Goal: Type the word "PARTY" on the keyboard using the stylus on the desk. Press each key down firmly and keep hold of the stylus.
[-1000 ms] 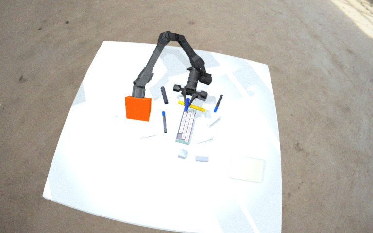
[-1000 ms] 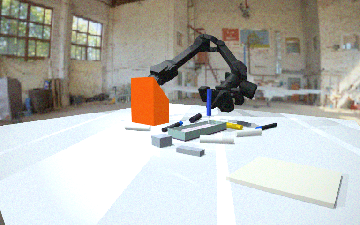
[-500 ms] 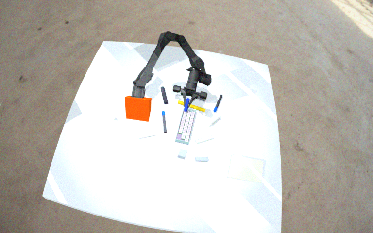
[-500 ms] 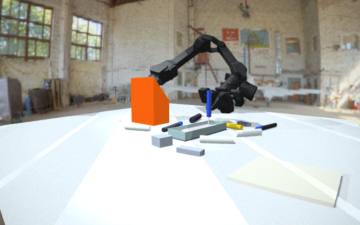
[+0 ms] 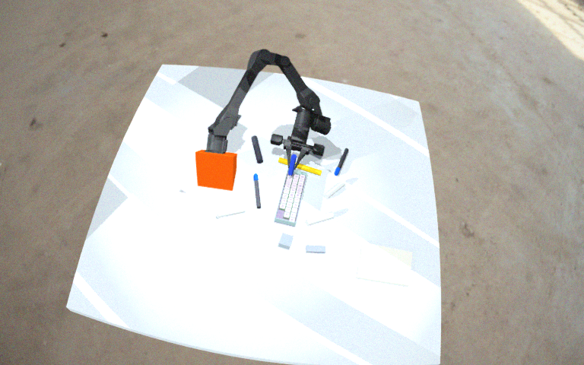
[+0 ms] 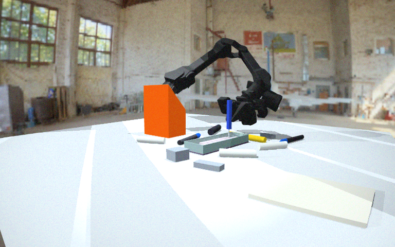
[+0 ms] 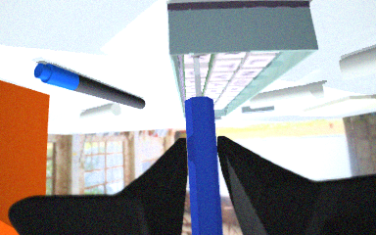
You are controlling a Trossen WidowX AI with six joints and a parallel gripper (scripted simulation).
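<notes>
Right now the yellow marker is 3 cm ahead of my gripper tip, 6 cm to the left of it and 6 cm below it. Also, from my gripper tip: dark marker: 13 cm behind, 11 cm to the left, 6 cm below; blue stylus: 1 cm below; pale flat pad: 36 cm ahead, 30 cm to the right, 6 cm below.
</notes>
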